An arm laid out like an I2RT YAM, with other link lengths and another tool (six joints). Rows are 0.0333 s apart.
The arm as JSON. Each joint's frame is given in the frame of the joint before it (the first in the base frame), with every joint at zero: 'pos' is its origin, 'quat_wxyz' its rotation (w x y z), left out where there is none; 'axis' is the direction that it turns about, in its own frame. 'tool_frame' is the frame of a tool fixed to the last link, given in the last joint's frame.
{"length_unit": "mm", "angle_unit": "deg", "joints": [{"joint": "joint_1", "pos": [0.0, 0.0, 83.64], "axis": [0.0, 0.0, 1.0]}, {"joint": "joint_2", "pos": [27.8, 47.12, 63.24], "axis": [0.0, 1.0, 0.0]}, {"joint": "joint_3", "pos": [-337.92, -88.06, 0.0], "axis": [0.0, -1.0, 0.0]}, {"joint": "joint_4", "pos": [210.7, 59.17, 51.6], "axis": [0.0, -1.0, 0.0]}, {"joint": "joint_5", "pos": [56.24, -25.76, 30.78], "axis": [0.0, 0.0, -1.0]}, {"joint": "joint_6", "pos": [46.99, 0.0, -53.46], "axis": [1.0, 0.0, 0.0]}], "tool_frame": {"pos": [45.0, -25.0, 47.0], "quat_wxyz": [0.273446, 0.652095, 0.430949, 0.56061]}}
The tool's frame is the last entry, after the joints.
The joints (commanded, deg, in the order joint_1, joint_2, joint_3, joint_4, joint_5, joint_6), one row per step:
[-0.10 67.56 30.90 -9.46 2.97 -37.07]
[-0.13 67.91 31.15 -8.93 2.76 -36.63]
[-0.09 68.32 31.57 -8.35 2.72 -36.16]
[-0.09 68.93 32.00 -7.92 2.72 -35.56]
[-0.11 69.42 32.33 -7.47 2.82 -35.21]
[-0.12 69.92 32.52 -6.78 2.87 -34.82]
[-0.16 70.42 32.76 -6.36 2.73 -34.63]
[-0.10 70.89 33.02 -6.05 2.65 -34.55]
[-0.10 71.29 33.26 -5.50 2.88 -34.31]
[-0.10 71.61 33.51 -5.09 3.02 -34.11]
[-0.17 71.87 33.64 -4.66 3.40 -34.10]
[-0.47 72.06 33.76 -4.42 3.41 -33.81]
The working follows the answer.
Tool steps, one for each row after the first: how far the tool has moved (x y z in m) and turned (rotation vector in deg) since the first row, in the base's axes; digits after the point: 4 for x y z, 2 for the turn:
[0.0024 -0.0002 0.0014 0.46 -0.45 -0.20]
[0.0056 -0.0004 0.0037 0.81 -1.07 -0.46]
[0.0091 -0.0010 0.0050 1.23 -1.35 -0.89]
[0.0120 -0.0015 0.0062 1.41 -1.66 -1.23]
[0.0148 -0.0020 0.0070 1.65 -2.06 -1.54]
[0.0174 -0.0021 0.0075 1.89 -2.23 -1.62]
[0.0199 -0.0018 0.0079 2.00 -2.33 -1.55]
[0.0224 -0.0024 0.0090 2.01 -2.73 -1.88]
[0.0246 -0.0028 0.0102 2.06 -3.09 -2.11]
[0.0262 -0.0038 0.0109 1.81 -3.40 -2.46]
[0.0274 -0.0054 0.0114 2.00 -3.59 -2.96]

Tool pose at each row, in the base's axes (x y z in m, rotation vector in deg; rounded; the steps above come from the unrounded poses):
[0.2231 -0.0043 0.2885 103.81 113.36 21.87]
[0.2256 -0.0045 0.2899 104.03 112.93 22.66]
[0.2287 -0.0047 0.2922 104.15 112.30 23.46]
[0.2322 -0.0053 0.2935 104.65 111.76 24.01]
[0.2351 -0.0058 0.2946 104.89 111.24 24.34]
[0.2380 -0.0063 0.2955 105.10 110.69 24.83]
[0.2406 -0.0065 0.2960 105.22 110.53 25.19]
[0.2430 -0.0061 0.2964 105.18 110.54 25.42]
[0.2456 -0.0067 0.2975 105.25 109.95 25.66]
[0.2477 -0.0072 0.2986 105.30 109.48 25.92]
[0.2494 -0.0081 0.2993 105.28 108.90 25.80]
[0.2505 -0.0097 0.2999 105.74 108.29 26.00]

